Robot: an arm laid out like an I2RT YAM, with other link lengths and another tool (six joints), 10 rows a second.
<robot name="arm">
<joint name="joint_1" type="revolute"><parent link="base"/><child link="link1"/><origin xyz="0.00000 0.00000 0.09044" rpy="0.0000 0.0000 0.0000"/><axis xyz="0 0 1"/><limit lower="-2.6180" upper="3.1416"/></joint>
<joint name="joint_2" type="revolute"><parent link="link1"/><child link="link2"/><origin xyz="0.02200 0.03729 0.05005" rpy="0.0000 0.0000 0.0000"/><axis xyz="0 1 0"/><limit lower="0.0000" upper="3.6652"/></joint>
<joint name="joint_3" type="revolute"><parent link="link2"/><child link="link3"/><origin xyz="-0.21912 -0.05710 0.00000" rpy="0.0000 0.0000 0.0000"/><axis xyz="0 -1 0"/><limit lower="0.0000" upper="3.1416"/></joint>
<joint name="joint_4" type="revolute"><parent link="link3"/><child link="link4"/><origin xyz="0.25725 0.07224 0.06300" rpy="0.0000 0.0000 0.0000"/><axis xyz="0 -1 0"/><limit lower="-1.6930" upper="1.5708"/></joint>
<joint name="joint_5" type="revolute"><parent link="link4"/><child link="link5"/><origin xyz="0.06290 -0.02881 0.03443" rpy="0.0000 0.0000 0.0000"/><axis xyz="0 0 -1"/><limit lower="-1.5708" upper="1.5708"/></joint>
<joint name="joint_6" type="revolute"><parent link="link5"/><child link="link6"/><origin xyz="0.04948 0.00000 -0.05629" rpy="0.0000 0.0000 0.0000"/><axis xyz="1 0 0"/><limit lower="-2.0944" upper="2.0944"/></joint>
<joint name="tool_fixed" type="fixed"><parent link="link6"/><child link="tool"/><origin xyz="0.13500 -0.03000 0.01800" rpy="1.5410 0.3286 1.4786"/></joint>
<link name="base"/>
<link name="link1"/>
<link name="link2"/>
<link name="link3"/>
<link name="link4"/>
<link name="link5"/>
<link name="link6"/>
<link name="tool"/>
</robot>
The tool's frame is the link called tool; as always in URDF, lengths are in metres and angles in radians.
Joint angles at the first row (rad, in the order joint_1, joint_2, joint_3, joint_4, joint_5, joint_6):
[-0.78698, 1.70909, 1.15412, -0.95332, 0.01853, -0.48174]
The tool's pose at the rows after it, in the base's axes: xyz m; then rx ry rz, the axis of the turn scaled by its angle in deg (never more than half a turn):
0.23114 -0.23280 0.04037 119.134 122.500 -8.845
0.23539 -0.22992 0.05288 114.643 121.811 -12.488
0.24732 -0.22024 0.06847 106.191 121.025 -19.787
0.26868 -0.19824 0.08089 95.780 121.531 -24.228
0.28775 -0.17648 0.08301 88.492 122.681 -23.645
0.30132 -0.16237 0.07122 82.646 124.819 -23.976
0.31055 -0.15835 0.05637 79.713 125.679 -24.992
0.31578 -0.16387 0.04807 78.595 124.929 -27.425
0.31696 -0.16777 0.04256 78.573 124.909 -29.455
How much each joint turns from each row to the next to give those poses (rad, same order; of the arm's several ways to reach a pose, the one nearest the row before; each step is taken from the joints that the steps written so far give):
[0.00460, -0.04375, -0.01058, -0.00241, 0.02275, -0.00202]
[0.04324, -0.06765, -0.03635, 0.02508, 0.04937, 0.00542]
[0.11001, -0.08506, -0.06014, 0.05643, 0.11407, 0.02388]
[0.14559, -0.06105, -0.05124, 0.05799, 0.10115, 0.01795]
[0.09853, -0.02382, -0.03448, 0.05395, 0.02883, 0.00075]
[0.06247, 0.02330, -0.03679, 0.07577, 0.02184, -0.02380]
[0.02839, 0.05024, -0.02130, 0.07725, 0.02081, -0.01511]
[0.00521, 0.04814, -0.00227, 0.05830, 0.03587, -0.00968]
[0.00148, 0.03792, 0.01048, 0.01589, 0.02437, 0.00037]

